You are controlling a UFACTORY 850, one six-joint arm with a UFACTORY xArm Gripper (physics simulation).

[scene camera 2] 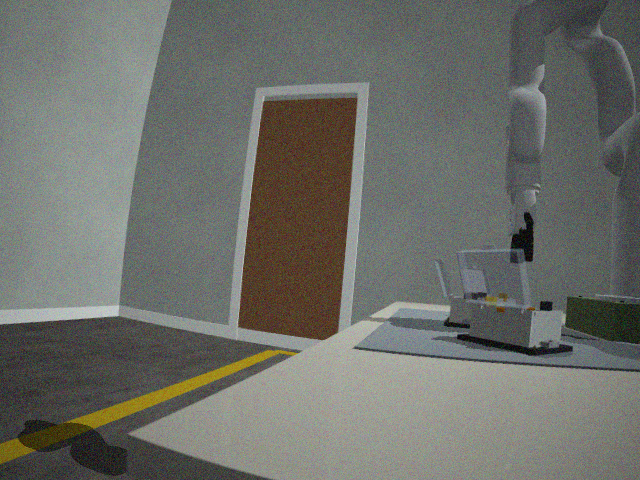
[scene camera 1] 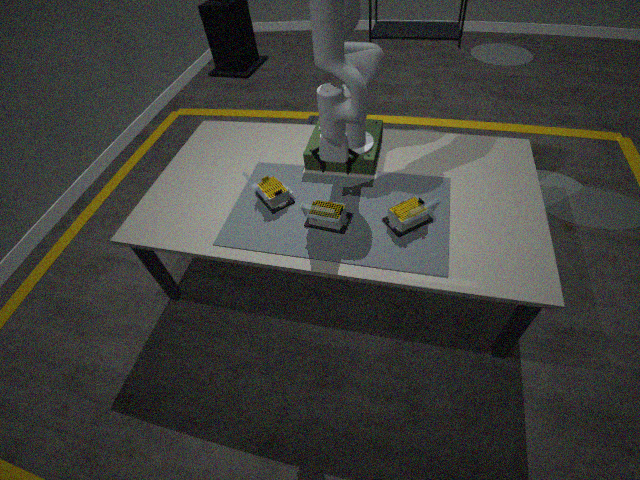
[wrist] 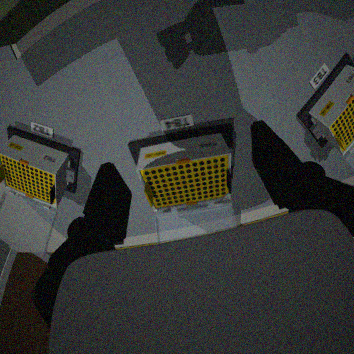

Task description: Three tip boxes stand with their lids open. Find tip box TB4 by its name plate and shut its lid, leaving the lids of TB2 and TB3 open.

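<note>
Tip box TB4 (scene camera 1: 327, 219) (wrist: 187, 182) stands in the middle; its name plate (wrist: 177, 123), hard to read here, is in shadow. Its clear lid (wrist: 197, 220) stands open on the side away from the robot base. TB2 (scene camera 1: 273, 192) (wrist: 27, 177) is at left, its clear lid (wrist: 27, 217) open. TB3 (scene camera 1: 409, 215) (wrist: 329, 107) is at right, its lid (scene camera 1: 426, 207) open; the wrist view cuts it off. In scene camera 2 the nearest box (scene camera 2: 509, 322) looks like TB3. My gripper (scene camera 1: 334, 162) (scene camera 2: 522, 258) (wrist: 184, 159) is open and empty, above the mat on the base side of TB4.
The boxes stand on a blue-grey mat (scene camera 1: 248, 232) (scene camera 2: 392, 343) on the white table (scene camera 1: 170, 206) (scene camera 2: 361, 413). The green robot base (scene camera 1: 374, 136) (scene camera 2: 602, 317) is behind them. A dark cabinet (scene camera 1: 230, 36) stands on the floor at the back left.
</note>
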